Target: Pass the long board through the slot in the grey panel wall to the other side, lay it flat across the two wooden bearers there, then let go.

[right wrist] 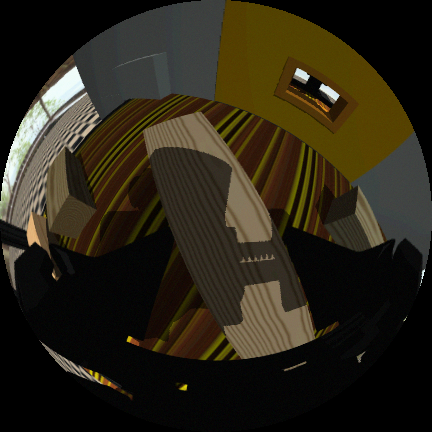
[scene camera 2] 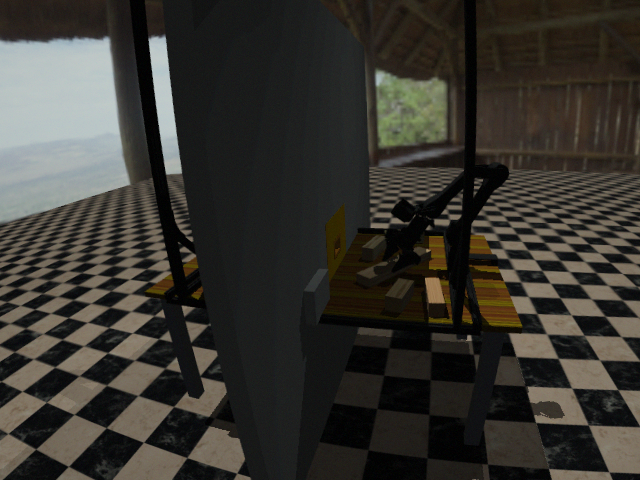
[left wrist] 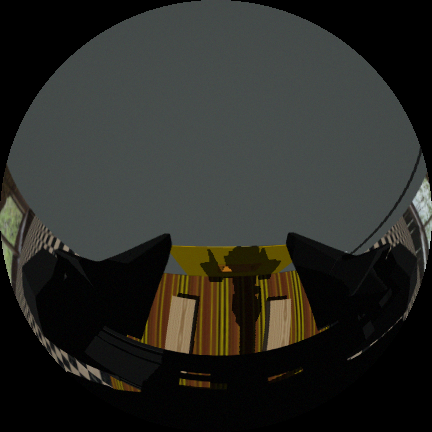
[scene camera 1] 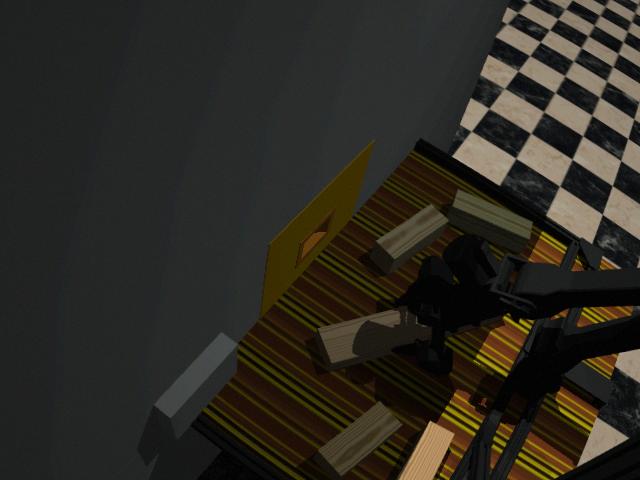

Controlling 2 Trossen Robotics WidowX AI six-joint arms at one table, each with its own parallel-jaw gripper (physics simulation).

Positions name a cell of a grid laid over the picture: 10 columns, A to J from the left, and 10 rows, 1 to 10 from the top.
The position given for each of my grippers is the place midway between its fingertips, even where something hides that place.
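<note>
In the left wrist view I see my left gripper (left wrist: F6), which is open and holds nothing. The right wrist view gives me a slot (right wrist: H3), along with my right gripper (right wrist: F6) and a grey block (right wrist: D2). Scene camera 1 shows me that same right gripper (scene camera 1: G7) and the grey block (scene camera 1: C9), and in scene camera 2 I find the block (scene camera 2: E7) and my right gripper (scene camera 2: G6) again.
</note>
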